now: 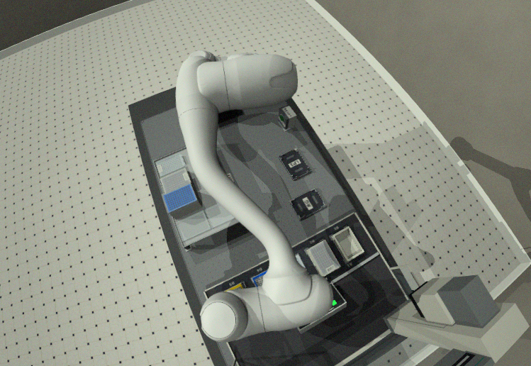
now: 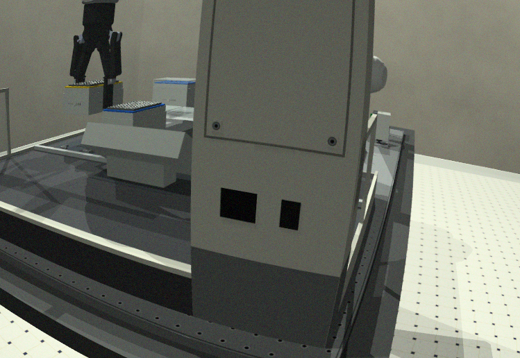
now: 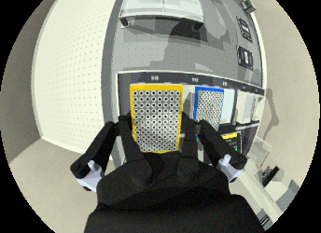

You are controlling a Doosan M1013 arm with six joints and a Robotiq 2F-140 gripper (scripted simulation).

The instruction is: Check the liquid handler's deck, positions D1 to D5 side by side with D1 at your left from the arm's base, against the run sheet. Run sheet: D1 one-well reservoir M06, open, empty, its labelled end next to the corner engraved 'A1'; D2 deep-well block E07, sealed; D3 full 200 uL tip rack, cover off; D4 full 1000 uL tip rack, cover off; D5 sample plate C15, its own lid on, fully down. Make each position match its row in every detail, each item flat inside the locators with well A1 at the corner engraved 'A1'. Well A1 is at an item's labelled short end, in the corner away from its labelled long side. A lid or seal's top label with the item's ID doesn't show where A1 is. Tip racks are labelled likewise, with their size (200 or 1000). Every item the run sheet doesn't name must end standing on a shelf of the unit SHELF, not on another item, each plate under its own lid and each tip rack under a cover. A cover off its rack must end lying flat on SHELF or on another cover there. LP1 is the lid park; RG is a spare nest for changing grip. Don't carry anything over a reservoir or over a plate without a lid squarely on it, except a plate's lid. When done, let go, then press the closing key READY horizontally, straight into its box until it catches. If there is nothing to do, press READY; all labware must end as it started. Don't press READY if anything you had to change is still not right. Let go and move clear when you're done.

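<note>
Now: hand 13 cm to the right of the blue-rimmed tip rack, 4 cm above it and 1 cm short of it. Round my hand: flat lid: 25 cm to the left, 10 cm below; then white well plate: 25 cm to the left, 11 cm below; then yellow-rimmed tip rack: 1 cm to the left, 1 cm ahead, 1 cm above.
</note>
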